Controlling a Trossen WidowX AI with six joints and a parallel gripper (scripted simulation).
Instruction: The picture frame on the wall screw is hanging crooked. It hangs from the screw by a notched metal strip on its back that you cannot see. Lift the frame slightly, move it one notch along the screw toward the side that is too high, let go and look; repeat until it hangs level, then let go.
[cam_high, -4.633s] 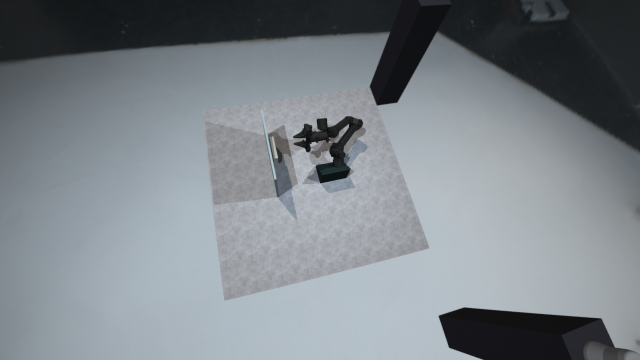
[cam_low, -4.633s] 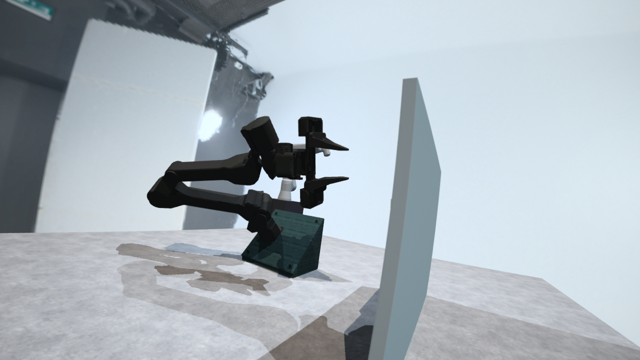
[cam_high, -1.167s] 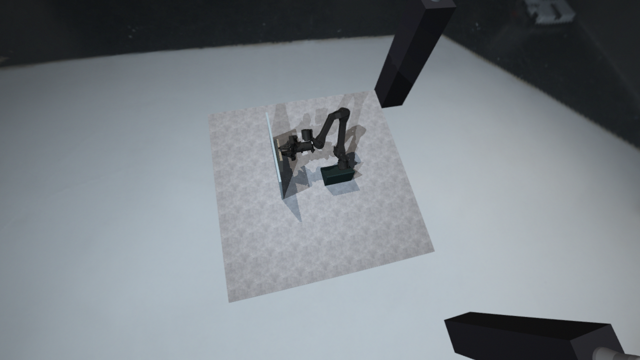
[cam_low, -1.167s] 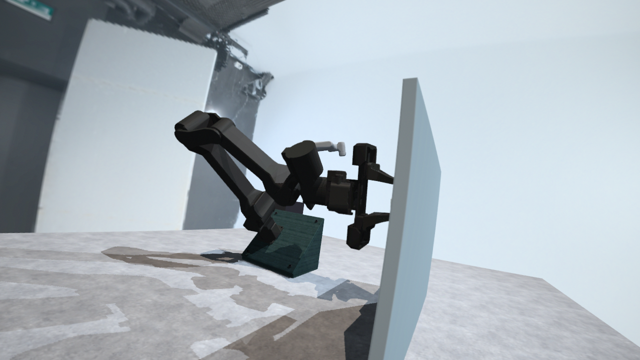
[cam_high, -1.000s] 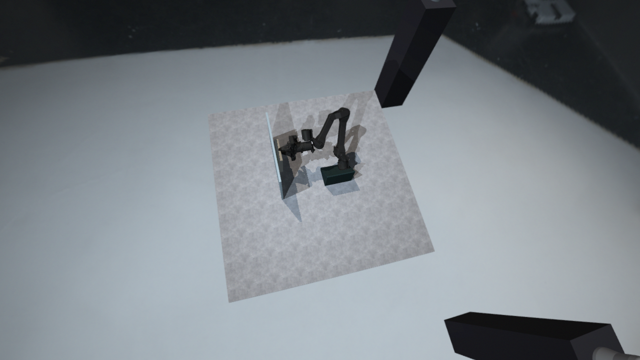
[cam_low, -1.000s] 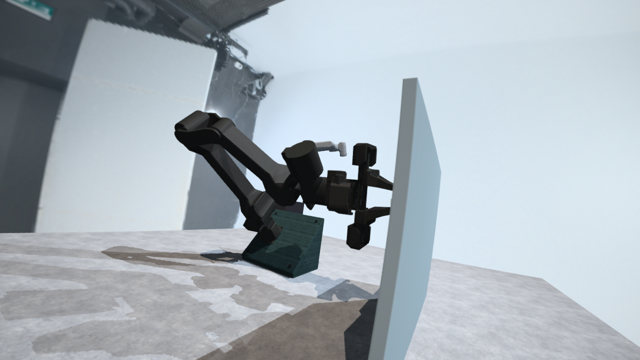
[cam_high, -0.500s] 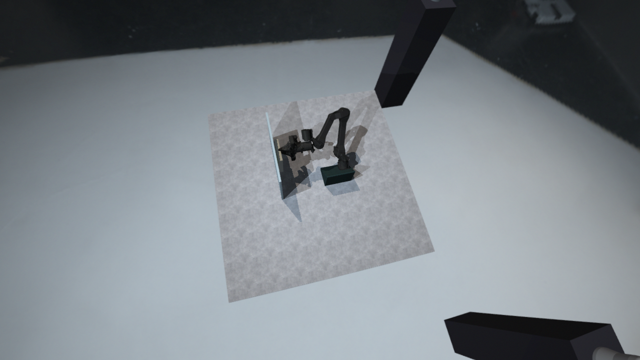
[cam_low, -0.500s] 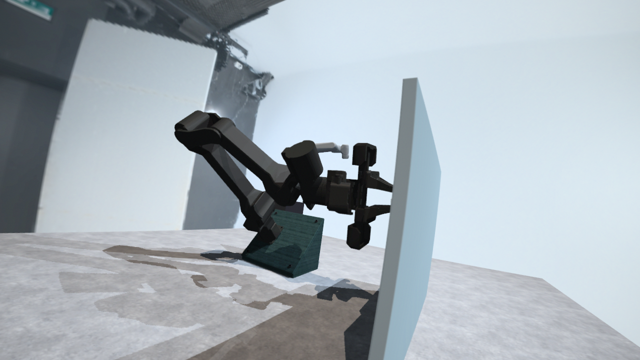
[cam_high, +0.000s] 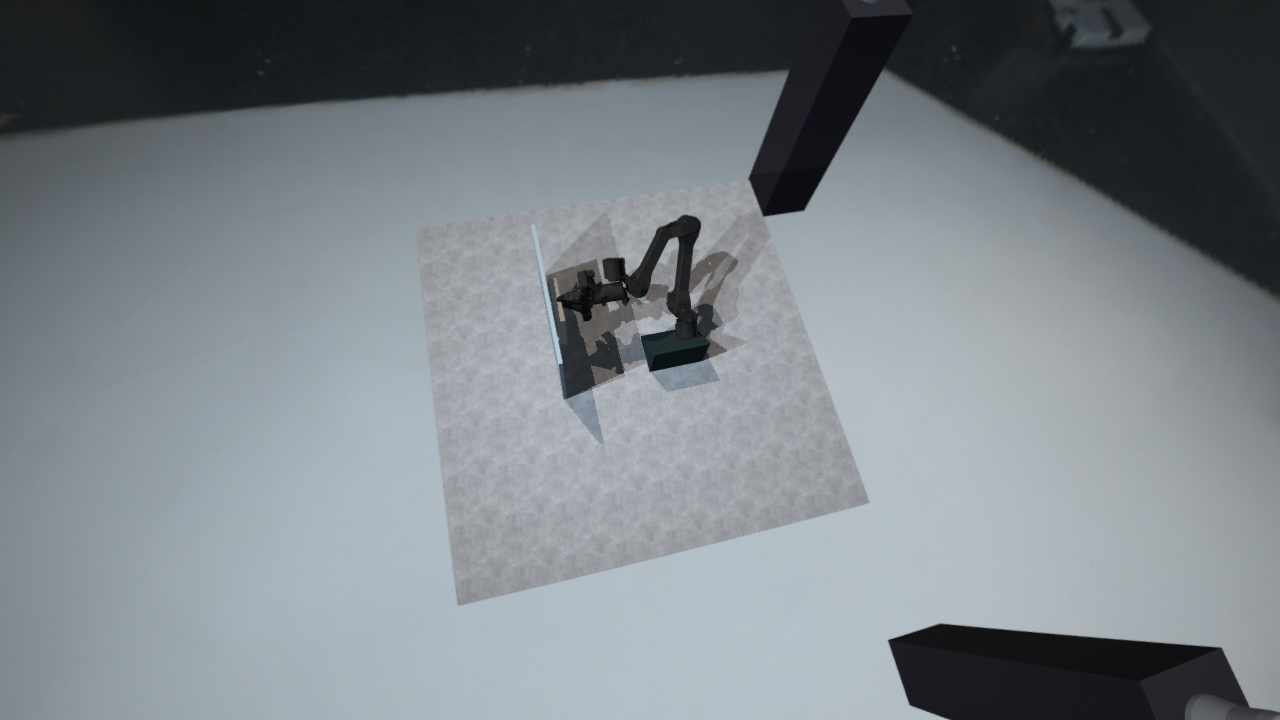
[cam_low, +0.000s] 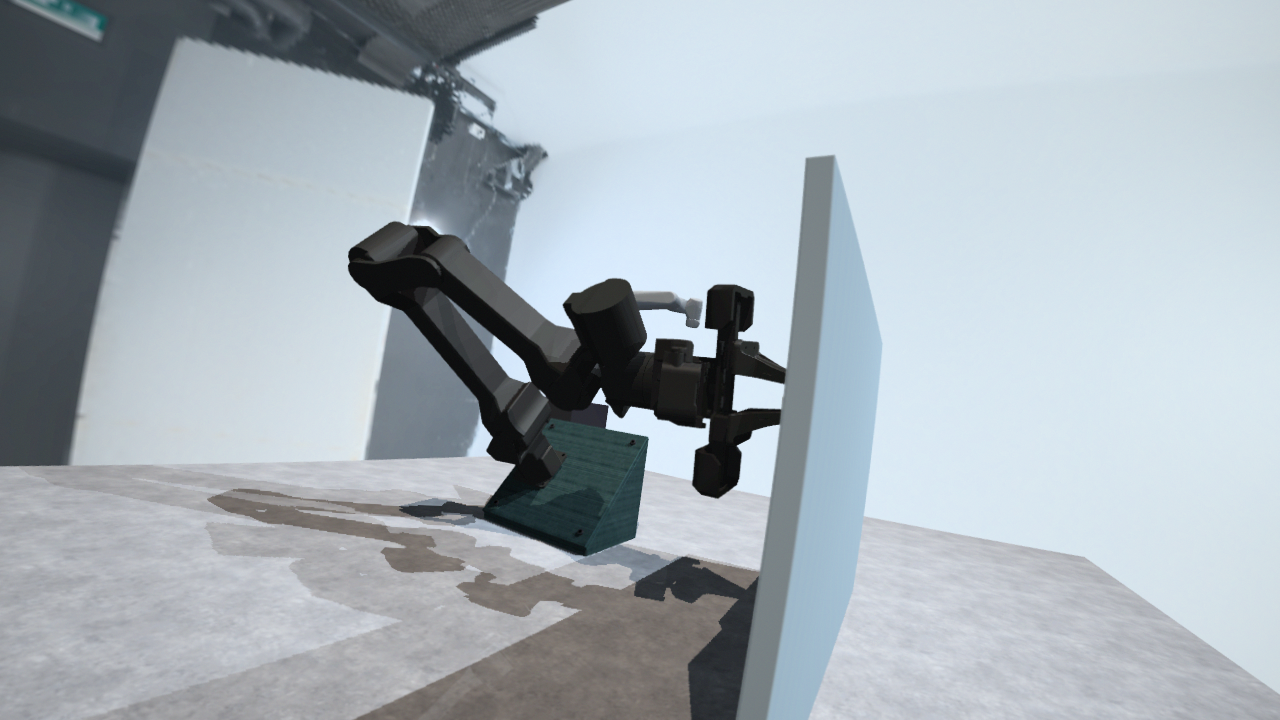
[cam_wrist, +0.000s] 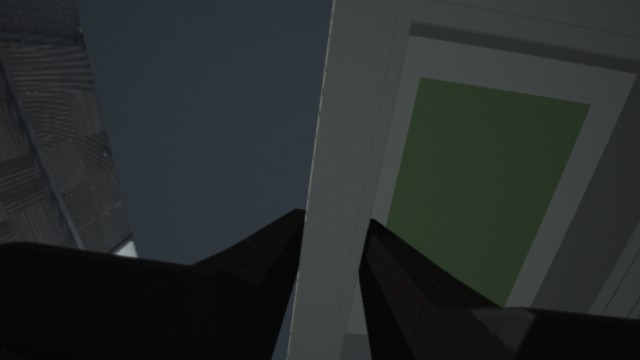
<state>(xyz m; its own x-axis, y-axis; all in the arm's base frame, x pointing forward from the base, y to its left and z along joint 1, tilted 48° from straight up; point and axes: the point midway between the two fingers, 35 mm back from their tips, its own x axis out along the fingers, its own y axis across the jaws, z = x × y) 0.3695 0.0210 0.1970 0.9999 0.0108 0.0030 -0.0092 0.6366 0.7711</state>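
The picture frame is 1 cm ahead of my gripper tip, 1 cm to the left of it and 5 cm below it. From my gripper tip the other things lie so: grey-blue wall panel (2 cm ahead, 1 cm to the left, 7 cm below).
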